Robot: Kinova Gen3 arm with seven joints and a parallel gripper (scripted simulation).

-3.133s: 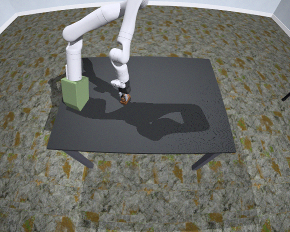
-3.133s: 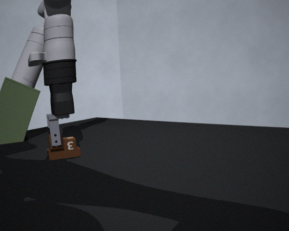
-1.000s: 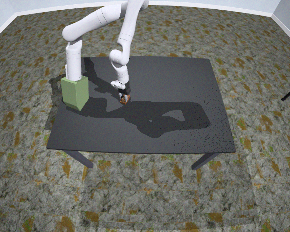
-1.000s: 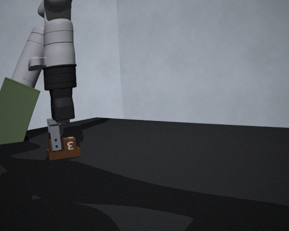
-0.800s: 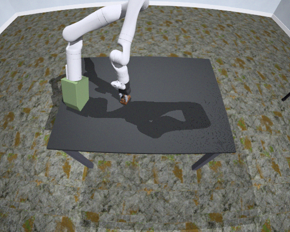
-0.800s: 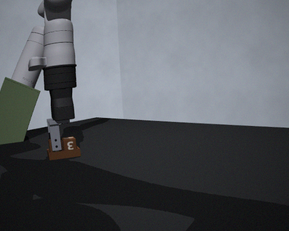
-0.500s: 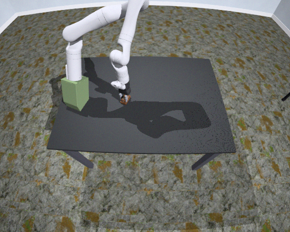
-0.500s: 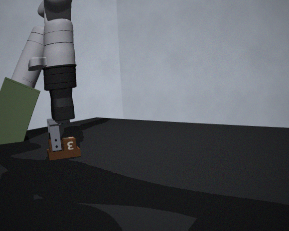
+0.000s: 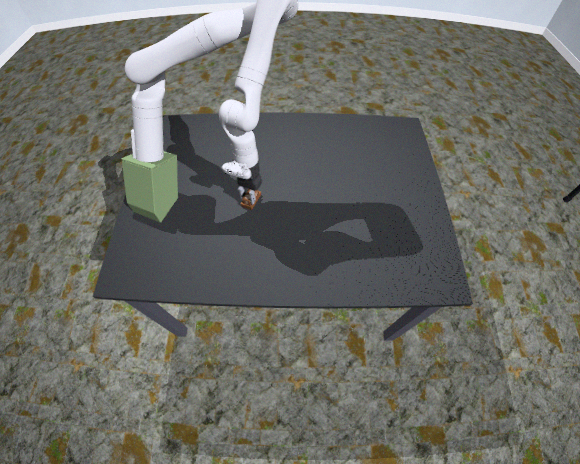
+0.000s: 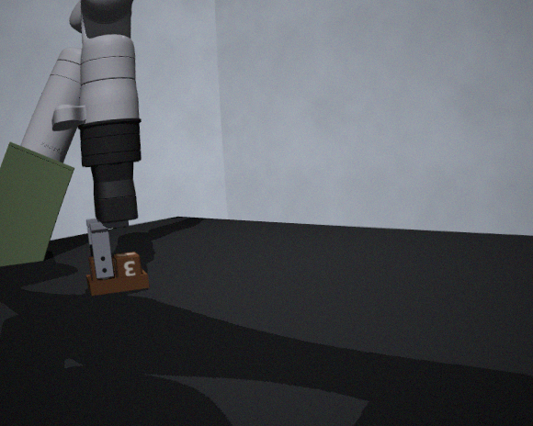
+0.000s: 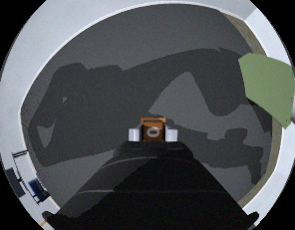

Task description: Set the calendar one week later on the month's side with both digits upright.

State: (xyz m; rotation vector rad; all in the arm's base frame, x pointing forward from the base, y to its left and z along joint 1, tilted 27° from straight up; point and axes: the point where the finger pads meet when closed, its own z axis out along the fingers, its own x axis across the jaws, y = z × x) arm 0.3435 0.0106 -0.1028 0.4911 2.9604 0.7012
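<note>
The brown calendar tray lies 30 mm below my hand and 20 mm to the left of it. The rest, counted from my hand: cube: 30 mm to the left, 10 mm below, 10 mm ahead.
</note>
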